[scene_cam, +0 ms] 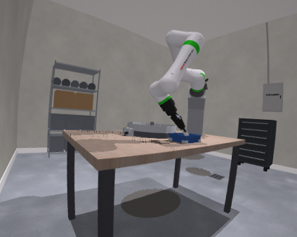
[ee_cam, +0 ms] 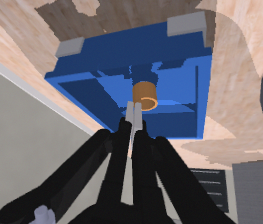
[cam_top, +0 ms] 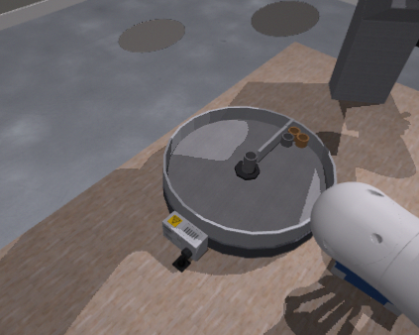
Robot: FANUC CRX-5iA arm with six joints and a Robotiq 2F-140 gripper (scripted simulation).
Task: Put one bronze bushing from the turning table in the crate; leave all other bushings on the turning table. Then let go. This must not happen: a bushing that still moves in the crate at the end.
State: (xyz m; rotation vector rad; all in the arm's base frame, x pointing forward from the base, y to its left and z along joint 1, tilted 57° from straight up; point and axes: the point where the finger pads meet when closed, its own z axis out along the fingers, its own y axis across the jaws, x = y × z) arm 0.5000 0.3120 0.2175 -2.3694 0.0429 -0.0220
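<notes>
My hand is 1 cm past the blue crate, 1 cm to the left of it and 4 cm above it. Round my hand: turning table 13 cm ahead, 34 cm to the right, 1 cm below.
</notes>
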